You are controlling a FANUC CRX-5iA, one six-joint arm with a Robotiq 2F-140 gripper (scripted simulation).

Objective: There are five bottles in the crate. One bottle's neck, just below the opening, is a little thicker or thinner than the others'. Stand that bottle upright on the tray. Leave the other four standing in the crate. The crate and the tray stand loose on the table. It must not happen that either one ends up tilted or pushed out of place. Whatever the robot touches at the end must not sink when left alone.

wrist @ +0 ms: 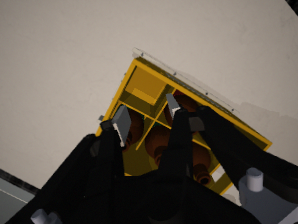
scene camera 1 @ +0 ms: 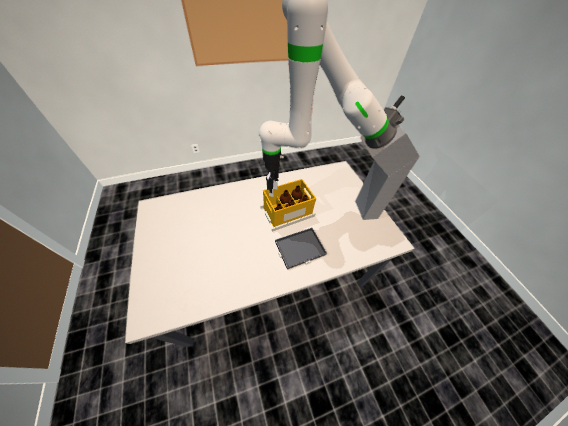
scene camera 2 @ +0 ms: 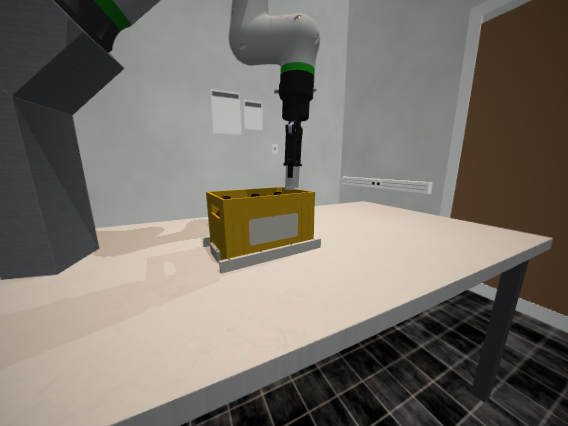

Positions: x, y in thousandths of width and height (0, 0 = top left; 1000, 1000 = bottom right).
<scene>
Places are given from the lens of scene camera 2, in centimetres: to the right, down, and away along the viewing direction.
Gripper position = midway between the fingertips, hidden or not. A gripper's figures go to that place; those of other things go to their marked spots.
gripper (scene camera 2: 515, 442): 2, -7, 63
crate (scene camera 2: 432, 529): -10, 3, 52
</scene>
